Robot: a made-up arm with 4 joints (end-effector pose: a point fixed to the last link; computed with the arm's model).
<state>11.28 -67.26 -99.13 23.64</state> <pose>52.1 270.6 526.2 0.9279 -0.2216 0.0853 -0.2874</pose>
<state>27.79 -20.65 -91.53 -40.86</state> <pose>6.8 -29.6 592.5 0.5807 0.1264 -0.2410 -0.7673</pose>
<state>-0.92 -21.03 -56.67 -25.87</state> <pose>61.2 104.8 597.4 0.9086 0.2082 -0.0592 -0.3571</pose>
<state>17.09 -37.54 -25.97 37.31</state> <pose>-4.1 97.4 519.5 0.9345 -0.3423 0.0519 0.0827</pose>
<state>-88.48 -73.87 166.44 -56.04</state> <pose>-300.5 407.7 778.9 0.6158 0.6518 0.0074 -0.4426</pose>
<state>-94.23 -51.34 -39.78 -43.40</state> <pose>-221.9 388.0 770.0 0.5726 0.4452 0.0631 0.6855</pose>
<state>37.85 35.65 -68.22 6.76</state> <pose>-220.0 -140.8 616.6 0.3631 -0.1644 0.0257 -0.9168</pose>
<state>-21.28 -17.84 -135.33 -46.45</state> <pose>108.8 168.9 634.5 0.4767 0.3212 -0.2432 -0.7813</pose>
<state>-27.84 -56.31 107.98 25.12</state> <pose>92.0 286.1 599.4 0.1574 0.0411 0.2890 -0.9434</pose>
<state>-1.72 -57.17 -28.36 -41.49</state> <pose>30.9 216.2 608.0 0.9299 0.3269 0.0924 0.1413</pose>
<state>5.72 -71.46 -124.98 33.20</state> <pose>62.2 312.3 525.9 0.8726 -0.2608 0.1336 -0.3907</pose>
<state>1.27 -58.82 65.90 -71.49</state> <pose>94.0 196.2 608.5 0.5415 0.2491 0.5009 0.6275</pose>
